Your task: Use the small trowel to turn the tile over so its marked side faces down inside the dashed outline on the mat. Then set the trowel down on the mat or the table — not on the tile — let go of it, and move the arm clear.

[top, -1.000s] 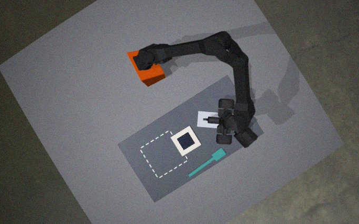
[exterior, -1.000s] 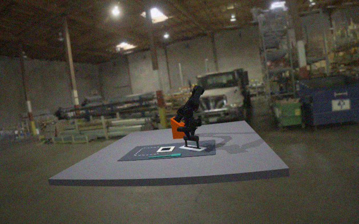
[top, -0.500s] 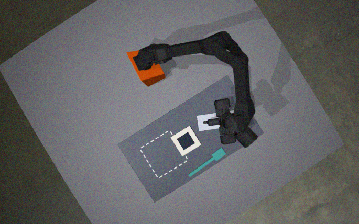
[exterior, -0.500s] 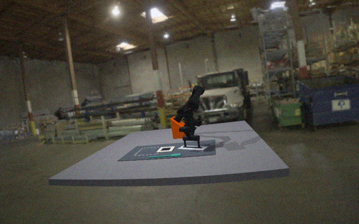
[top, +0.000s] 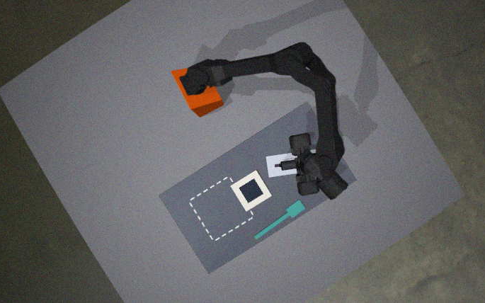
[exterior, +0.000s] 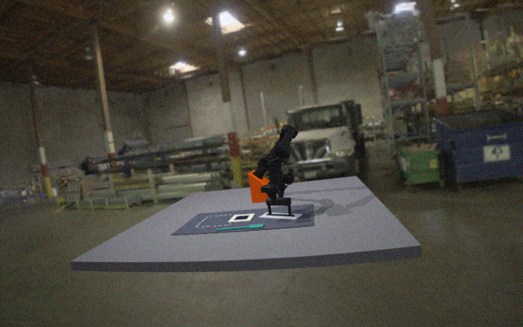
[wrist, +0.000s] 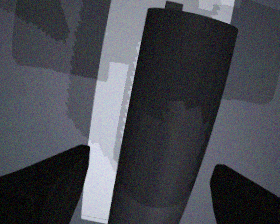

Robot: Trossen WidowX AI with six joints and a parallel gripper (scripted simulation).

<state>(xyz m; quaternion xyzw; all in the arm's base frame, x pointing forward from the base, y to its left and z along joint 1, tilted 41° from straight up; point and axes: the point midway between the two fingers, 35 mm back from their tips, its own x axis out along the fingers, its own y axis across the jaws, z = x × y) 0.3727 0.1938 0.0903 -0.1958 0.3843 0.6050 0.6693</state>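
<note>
The tile lies 190 mm to the right of my gripper tip, 60 mm below it and 20 mm ahead of it. From my gripper tip the other things lie so: dark mat 160 mm to the right, 80 mm below, 20 mm ahead; then teal trowel 160 mm ahead, 120 mm to the right, 60 mm below.
</note>
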